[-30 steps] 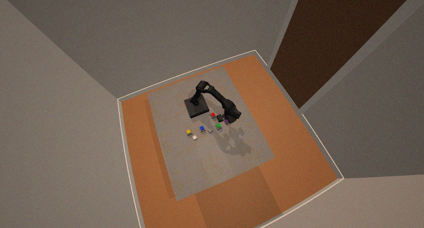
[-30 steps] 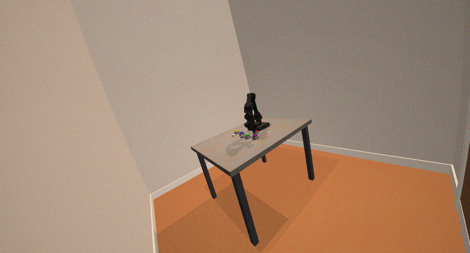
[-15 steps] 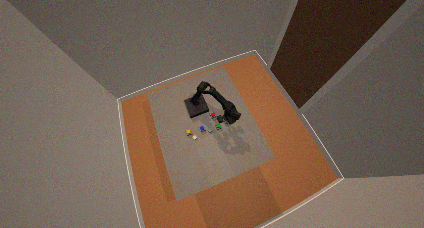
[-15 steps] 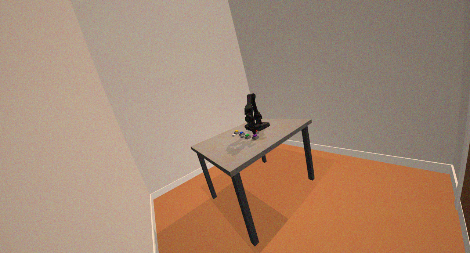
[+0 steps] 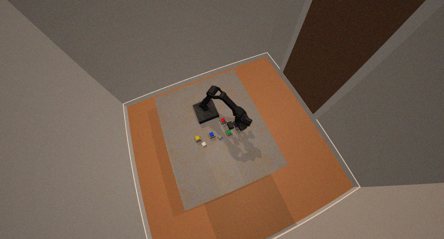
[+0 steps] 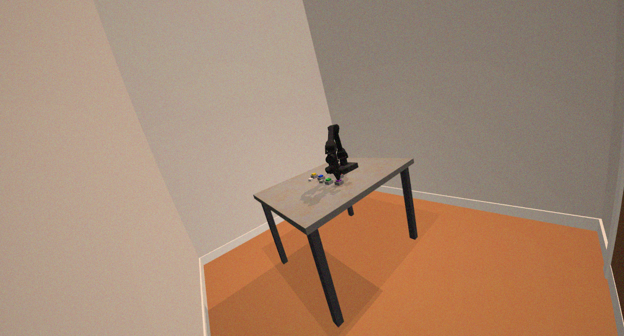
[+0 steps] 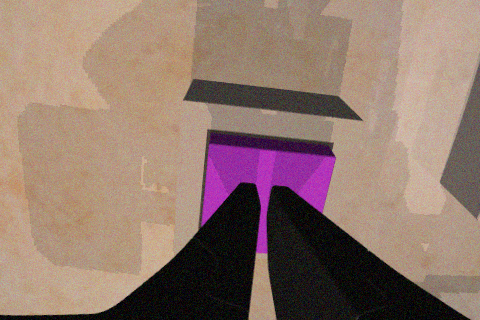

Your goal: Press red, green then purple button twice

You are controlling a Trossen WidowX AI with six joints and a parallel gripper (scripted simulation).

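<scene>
Now: gripper tip 10 mm above the purple button. From my gripper tip the other things lie so: grey block (180 mm to the right, 20 mm below); green button (10 mm ahead, 100 mm to the right); red button (110 mm behind, 90 mm to the right).
</scene>
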